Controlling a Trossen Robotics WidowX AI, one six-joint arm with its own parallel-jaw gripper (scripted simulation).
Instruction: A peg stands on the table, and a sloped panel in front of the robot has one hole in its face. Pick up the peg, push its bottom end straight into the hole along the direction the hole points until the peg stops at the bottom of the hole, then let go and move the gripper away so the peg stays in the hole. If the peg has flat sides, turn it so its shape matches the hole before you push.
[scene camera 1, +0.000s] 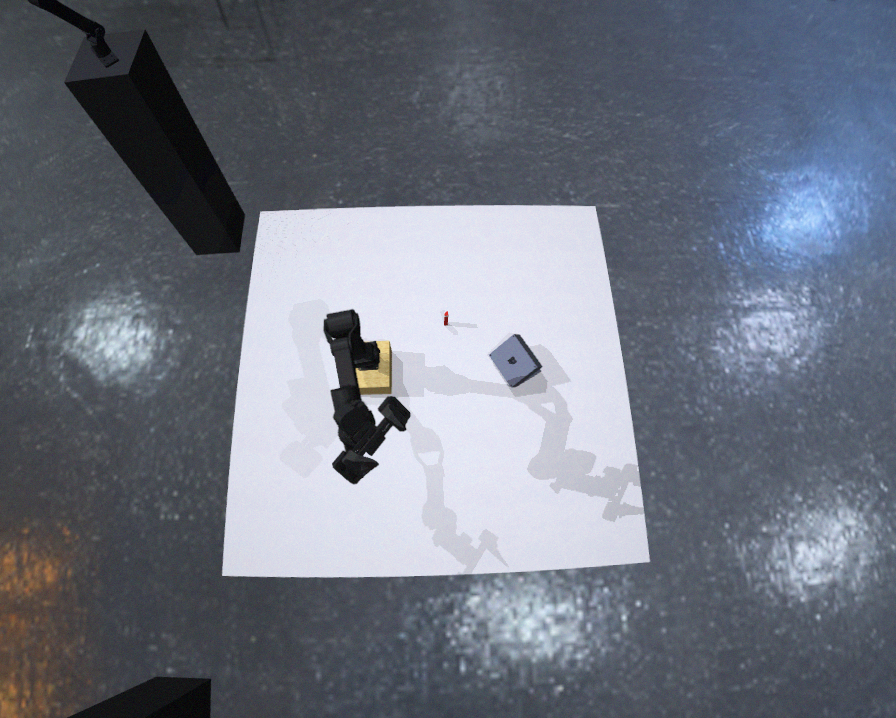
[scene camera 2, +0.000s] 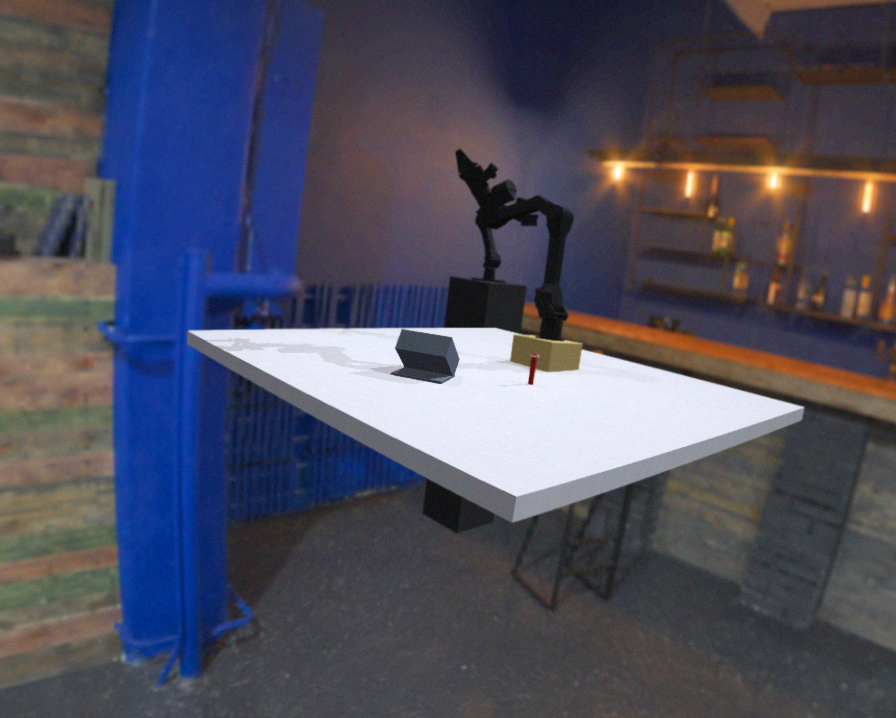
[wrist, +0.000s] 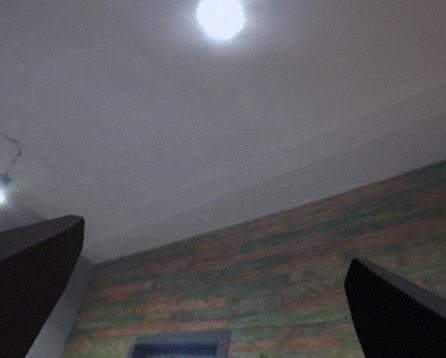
My gripper (scene camera 1: 391, 445) is open, with nothing in its grasp. Further things: a panel (scene camera 2: 418, 350).
My gripper is seen too in scene camera 2 (scene camera 2: 457, 150) and in the wrist view (wrist: 219, 253). The panel is seen too in scene camera 1 (scene camera 1: 527, 364).
